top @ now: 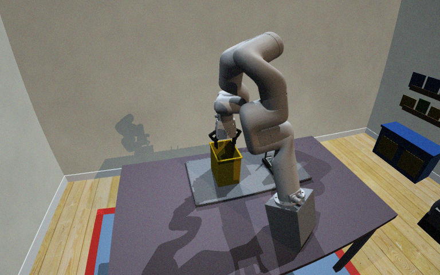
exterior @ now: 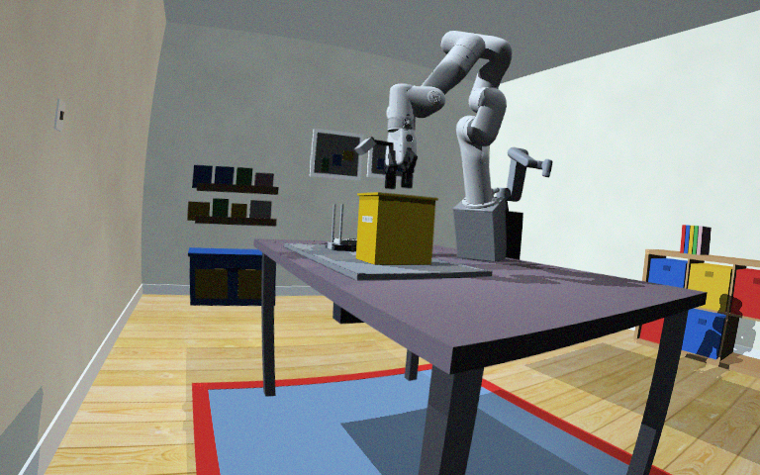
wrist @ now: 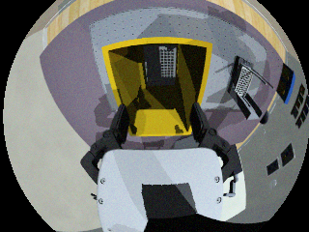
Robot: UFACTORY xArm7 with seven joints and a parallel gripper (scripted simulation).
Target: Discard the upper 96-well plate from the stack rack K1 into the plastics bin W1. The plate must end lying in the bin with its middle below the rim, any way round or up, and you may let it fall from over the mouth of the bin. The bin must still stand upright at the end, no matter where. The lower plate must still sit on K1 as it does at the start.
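My hand is 120 mm above the yellow plastics bin W1.
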